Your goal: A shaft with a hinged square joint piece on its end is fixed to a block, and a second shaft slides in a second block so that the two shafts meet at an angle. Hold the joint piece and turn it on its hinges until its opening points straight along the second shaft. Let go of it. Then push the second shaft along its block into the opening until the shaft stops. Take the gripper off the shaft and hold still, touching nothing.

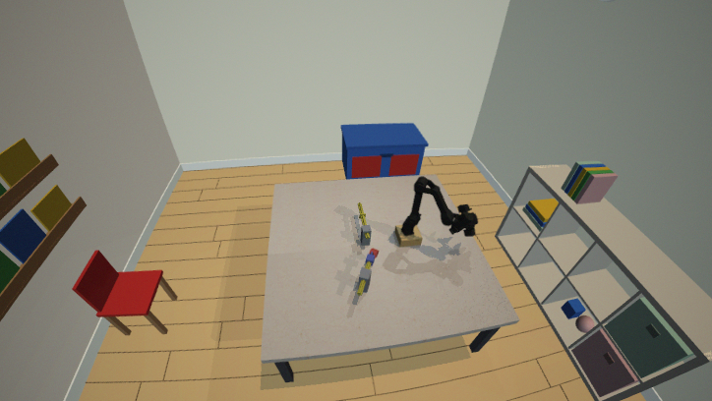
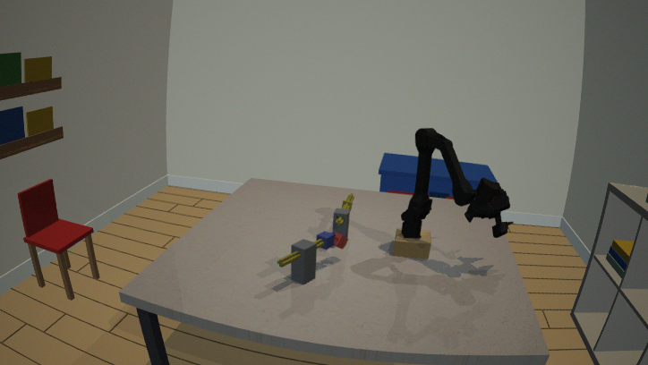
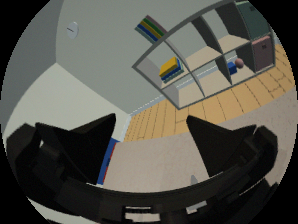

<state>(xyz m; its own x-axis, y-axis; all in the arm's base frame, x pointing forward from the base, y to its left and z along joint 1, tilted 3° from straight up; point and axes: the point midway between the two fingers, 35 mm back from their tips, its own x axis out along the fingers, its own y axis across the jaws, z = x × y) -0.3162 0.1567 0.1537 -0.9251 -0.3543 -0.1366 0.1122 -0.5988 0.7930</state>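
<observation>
Right now my gripper tip is 62 cm short of the red joint piece, 13 cm above it and 3 cm to the left of it.
</observation>
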